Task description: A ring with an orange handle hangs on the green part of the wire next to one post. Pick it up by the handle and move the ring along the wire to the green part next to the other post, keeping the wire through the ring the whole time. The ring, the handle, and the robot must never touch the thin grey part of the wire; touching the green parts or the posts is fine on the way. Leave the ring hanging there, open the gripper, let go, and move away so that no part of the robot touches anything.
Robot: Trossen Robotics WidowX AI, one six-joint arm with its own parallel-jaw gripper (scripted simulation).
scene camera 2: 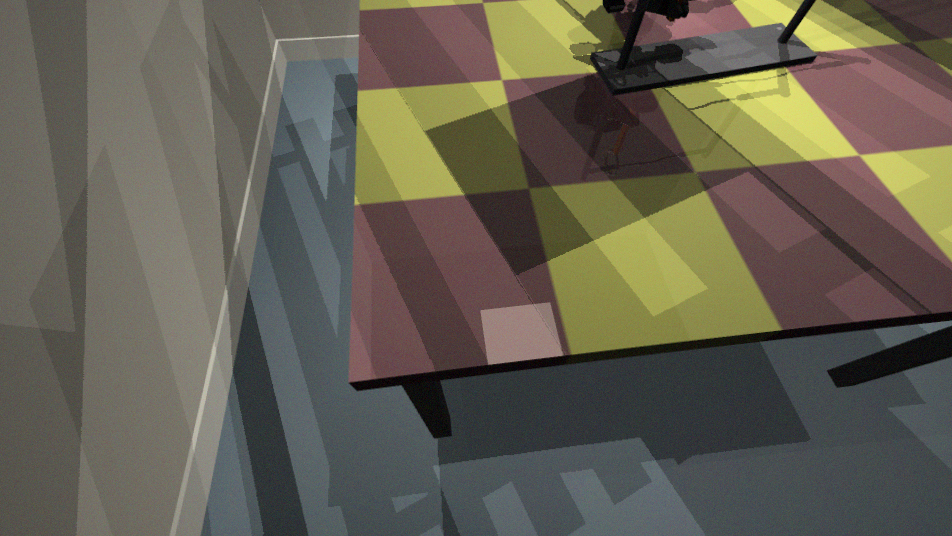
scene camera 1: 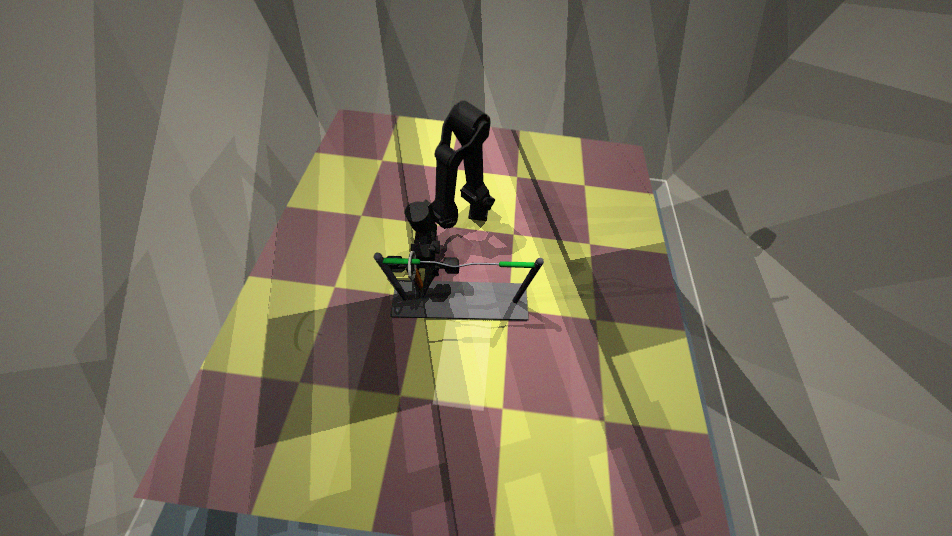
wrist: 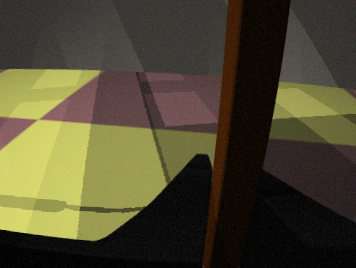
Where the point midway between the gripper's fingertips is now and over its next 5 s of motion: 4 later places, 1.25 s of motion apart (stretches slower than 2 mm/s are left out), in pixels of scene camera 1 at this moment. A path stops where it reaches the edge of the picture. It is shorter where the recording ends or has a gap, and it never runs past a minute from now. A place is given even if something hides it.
My gripper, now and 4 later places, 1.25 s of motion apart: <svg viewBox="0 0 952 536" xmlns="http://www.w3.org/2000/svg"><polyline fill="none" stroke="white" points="420,297 421,295 434,295 448,298 472,298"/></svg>
